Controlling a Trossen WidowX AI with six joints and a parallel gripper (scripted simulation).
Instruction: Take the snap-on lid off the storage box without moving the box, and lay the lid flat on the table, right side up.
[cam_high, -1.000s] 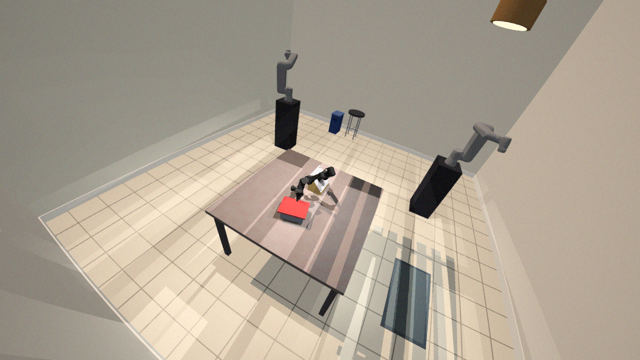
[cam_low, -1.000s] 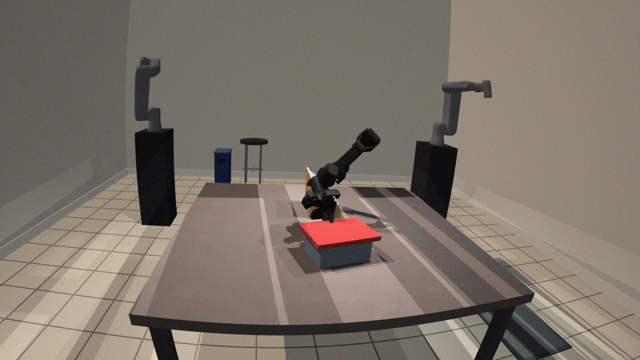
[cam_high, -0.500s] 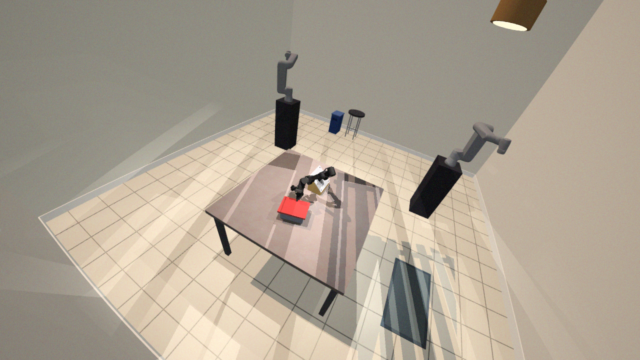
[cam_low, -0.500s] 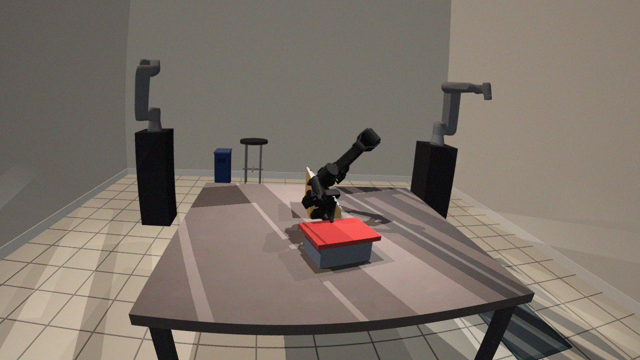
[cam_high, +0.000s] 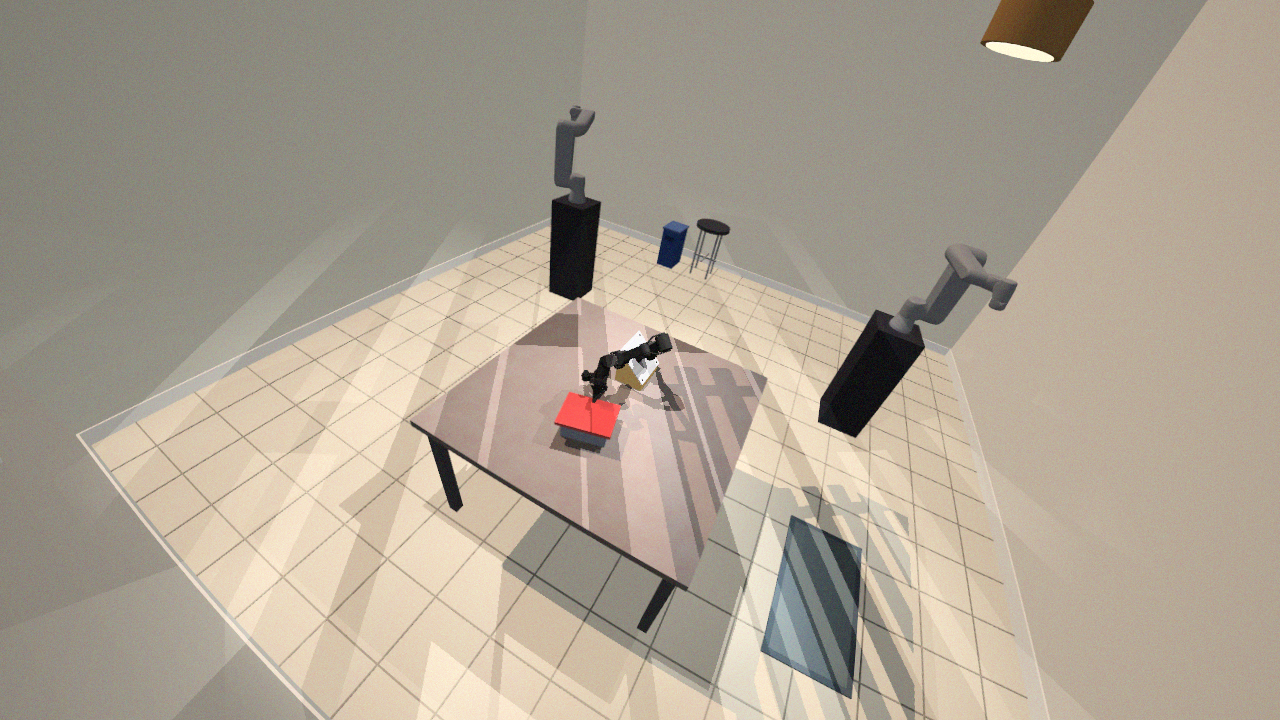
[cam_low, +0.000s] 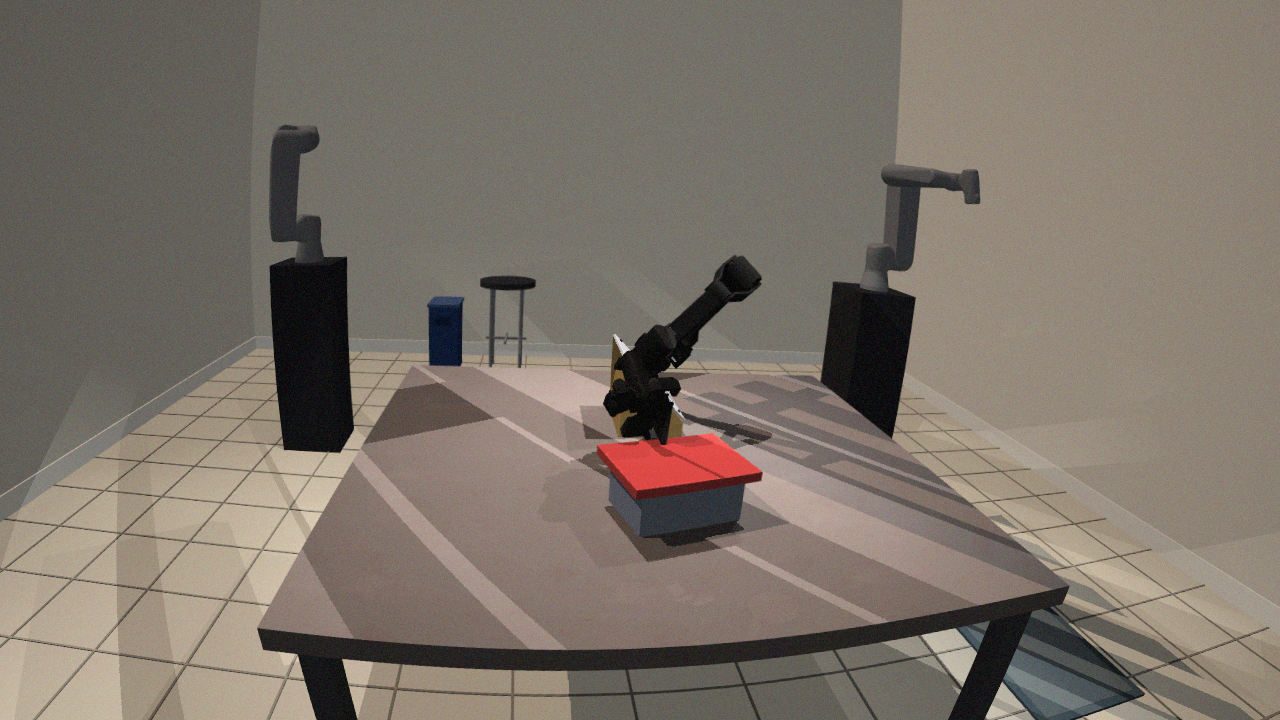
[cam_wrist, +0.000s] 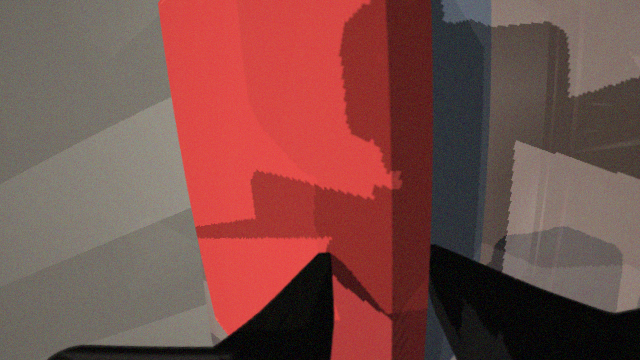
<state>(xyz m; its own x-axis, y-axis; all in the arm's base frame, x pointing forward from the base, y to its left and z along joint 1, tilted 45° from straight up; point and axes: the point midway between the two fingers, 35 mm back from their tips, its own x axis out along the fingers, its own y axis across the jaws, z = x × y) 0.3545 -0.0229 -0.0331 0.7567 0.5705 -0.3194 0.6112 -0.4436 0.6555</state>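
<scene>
The snap-on lid lies 70 mm ahead of my gripper tip and 20 mm to the left of it. The rest, counted from my gripper tip: storage box (80 mm ahead, 20 mm to the left, 40 mm below).
</scene>
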